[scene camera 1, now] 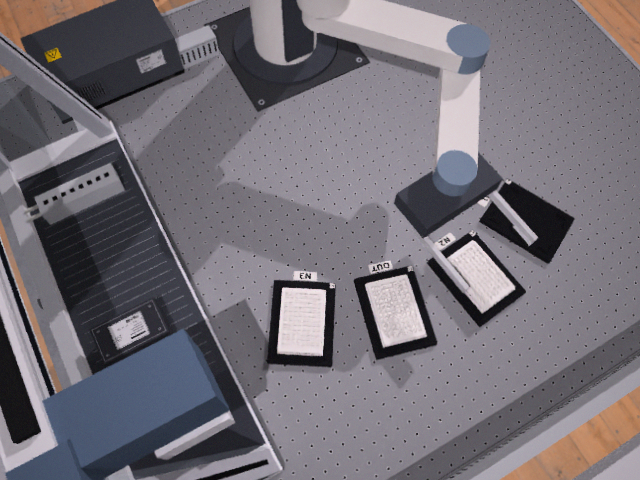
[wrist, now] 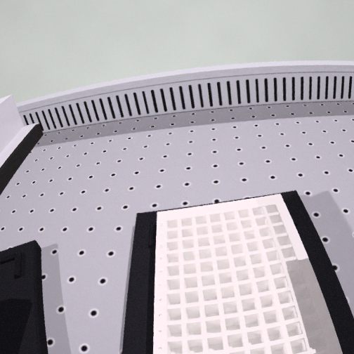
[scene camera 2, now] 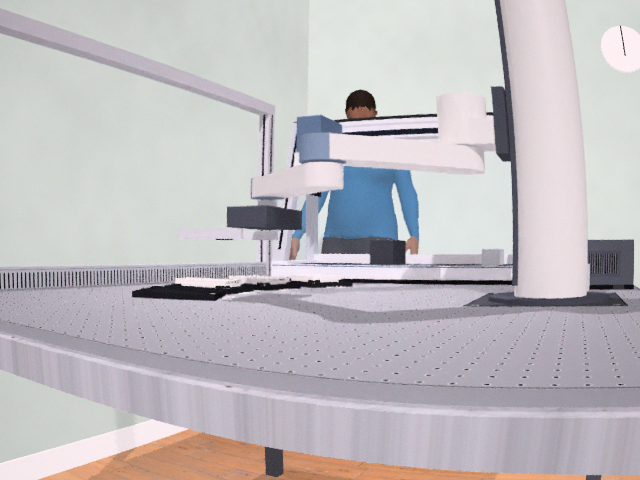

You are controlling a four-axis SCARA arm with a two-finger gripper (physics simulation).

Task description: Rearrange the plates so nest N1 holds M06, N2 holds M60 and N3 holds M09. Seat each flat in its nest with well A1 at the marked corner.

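Seen in the pictures: gripper, between the fingertips: [scene camera 1: 501, 265] [scene camera 2: 199, 234]; arm's base, origin of its link: [scene camera 1: 285, 46].
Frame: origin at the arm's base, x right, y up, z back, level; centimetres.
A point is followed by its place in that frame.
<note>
My gripper [scene camera 1: 499, 265] {x -5.5, y 13.4, z -74.1 cm} [scene camera 2: 206, 235] {x -5.5, y 13.4, z -74.1 cm} is open and empty, high above nest N2 [scene camera 1: 480, 317] {x -0.9, y 2.5, z -79.1 cm}. A white plate [scene camera 1: 483, 276] {x -5.8, y 3.8, z -72.7 cm} [scene camera 2: 199, 282] {x -9.2, y 3.3, z -71.3 cm} [wrist: 220, 280] lies in N2 and looks flat; small marks run along its left edge in the wrist view, and its near end is cut off. Nest N1 [scene camera 1: 555, 222] {x -26.7, y 2.5, z -70.1 cm} [scene camera 2: 173, 293] {x -27.4, y 2.3, z -63.8 cm} [wrist: 20, 300] is black and empty, partly under one finger. Nest N3 [scene camera 1: 300, 360] {x 33.3, y 2.5, z -69.5 cm} holds a white plate [scene camera 1: 302, 321] {x 29.6, y 3.8, z -63.5 cm}. The OUT nest [scene camera 1: 431, 335] {x 9.3, y 2.5, z -77.4 cm} holds another white plate [scene camera 1: 395, 311] {x 13.1, y 3.6, z -70.2 cm} with a bumpy top. The plates' names are not readable.
A framed enclosure with a dark ribbed deck [scene camera 1: 116, 232] {x 53.4, y 6.2, z -30.7 cm} and a blue block [scene camera 1: 134, 397] {x 53.8, y 50.1, z -74.0 cm} stands on the left in scene camera 1. A dark box [scene camera 1: 103, 49] {x 39.8, y 12.7, z 8.1 cm} is by the arm's base. A slotted rail [scene camera 2: 129, 274] {x -1.7, y 3.7, z -100.3 cm} [wrist: 190, 95] edges the table. A person [scene camera 2: 361, 206] stands behind.
</note>
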